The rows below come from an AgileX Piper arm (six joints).
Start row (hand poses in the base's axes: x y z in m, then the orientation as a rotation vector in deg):
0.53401 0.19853 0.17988 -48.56 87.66 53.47
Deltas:
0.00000 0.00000 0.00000 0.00 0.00 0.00
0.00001 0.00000 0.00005 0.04 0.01 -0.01
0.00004 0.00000 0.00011 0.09 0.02 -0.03
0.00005 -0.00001 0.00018 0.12 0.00 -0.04
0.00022 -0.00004 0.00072 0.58 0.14 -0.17
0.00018 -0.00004 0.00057 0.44 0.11 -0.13
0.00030 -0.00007 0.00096 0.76 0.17 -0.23
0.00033 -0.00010 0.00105 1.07 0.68 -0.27
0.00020 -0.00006 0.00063 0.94 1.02 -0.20
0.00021 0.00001 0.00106 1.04 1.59 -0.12
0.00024 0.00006 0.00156 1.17 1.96 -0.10
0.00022 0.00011 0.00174 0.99 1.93 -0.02
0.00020 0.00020 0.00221 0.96 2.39 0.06
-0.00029 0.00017 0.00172 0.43 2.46 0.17
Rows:
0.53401 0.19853 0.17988 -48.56 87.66 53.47
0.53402 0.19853 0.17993 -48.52 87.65 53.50
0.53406 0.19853 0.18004 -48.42 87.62 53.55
0.53411 0.19852 0.18022 -48.30 87.56 53.60
0.53433 0.19848 0.18094 -47.69 87.39 53.95
0.53451 0.19844 0.18151 -47.23 87.26 54.22
0.53481 0.19837 0.18247 -46.44 87.03 54.67
0.53514 0.19827 0.18352 -45.20 87.06 55.57
0.53534 0.19821 0.18415 -43.98 87.43 56.61
0.53555 0.19822 0.18521 -42.52 88.20 58.07
0.53579 0.19828 0.18677 -40.82 89.18 59.82
0.53601 0.19839 0.18851 -39.30 90.21 61.48
0.53621 0.19859 0.19072 -37.64 91.62 63.40
0.53592 0.19876 0.19244 -36.36 93.40 65.04

